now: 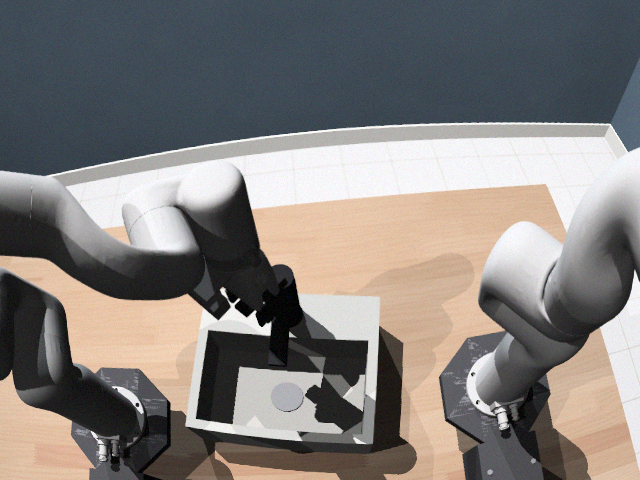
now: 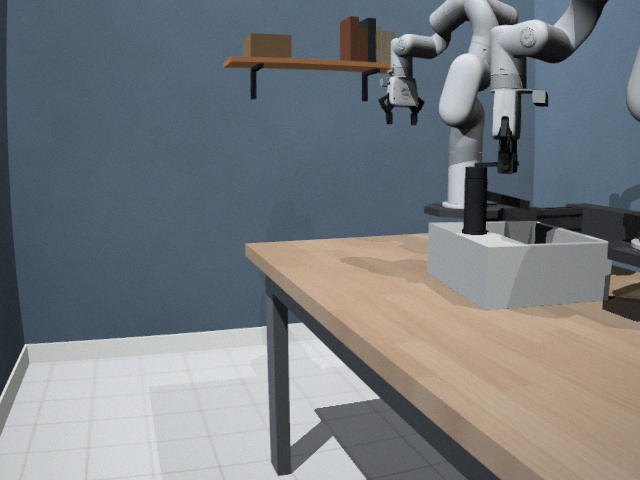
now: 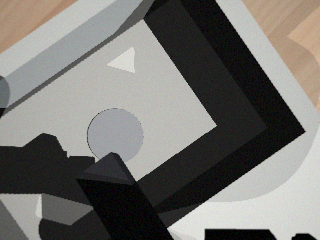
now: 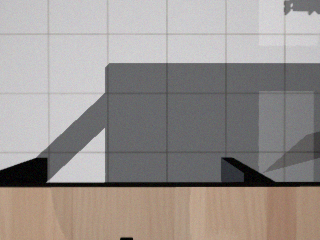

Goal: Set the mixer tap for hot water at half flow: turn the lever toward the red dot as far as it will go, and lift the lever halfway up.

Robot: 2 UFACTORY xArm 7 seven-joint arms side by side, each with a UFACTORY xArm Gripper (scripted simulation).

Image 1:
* my left gripper: 252, 308
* black mixer tap: 279, 337
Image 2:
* my right gripper: 401, 124
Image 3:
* sink: 209, 120
